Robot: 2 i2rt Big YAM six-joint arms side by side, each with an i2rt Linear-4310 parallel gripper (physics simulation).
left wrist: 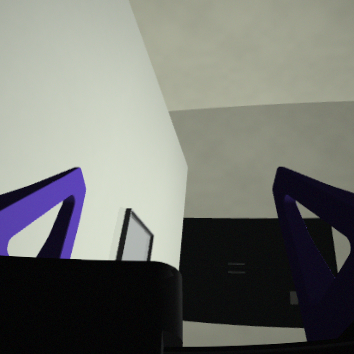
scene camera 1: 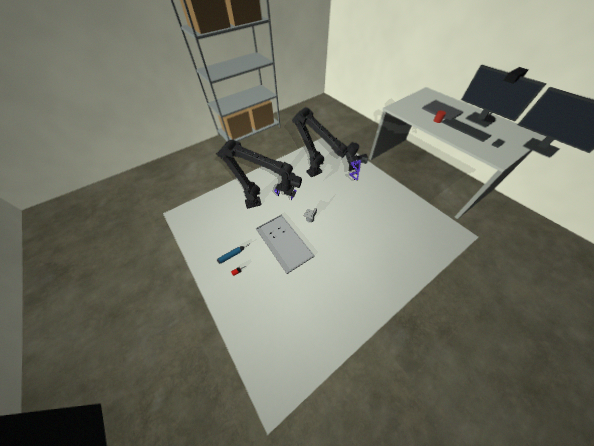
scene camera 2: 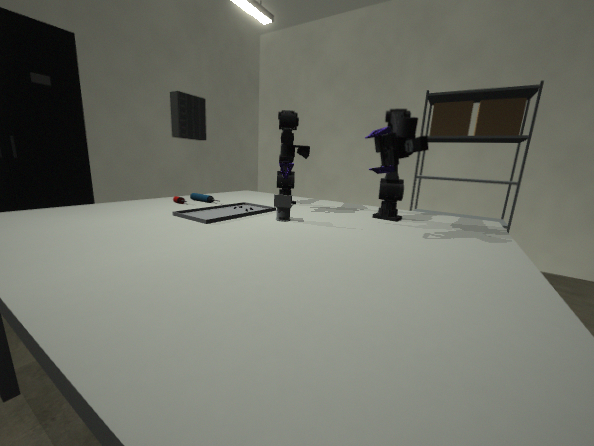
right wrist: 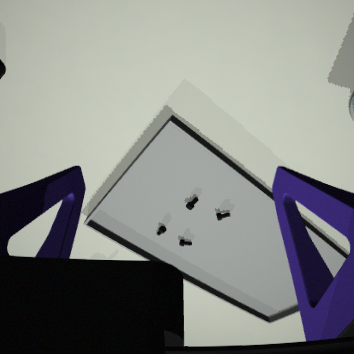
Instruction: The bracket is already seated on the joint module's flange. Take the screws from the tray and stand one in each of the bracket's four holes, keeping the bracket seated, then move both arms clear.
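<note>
The grey bracket sits on the upright joint module; its holes are too small to make out. Several black screws lie in a loose group in the tray, towards its arm-side end. My right gripper is open and empty above the table, between its base and the tray, with the screws between its fingers in the right wrist view. My left gripper is open and empty, raised far from the tray.
A blue screwdriver and a short red screwdriver lie left of the tray on the white table. A shelf rack stands behind the arms, and a desk with monitors stands at the right in scene camera 1.
</note>
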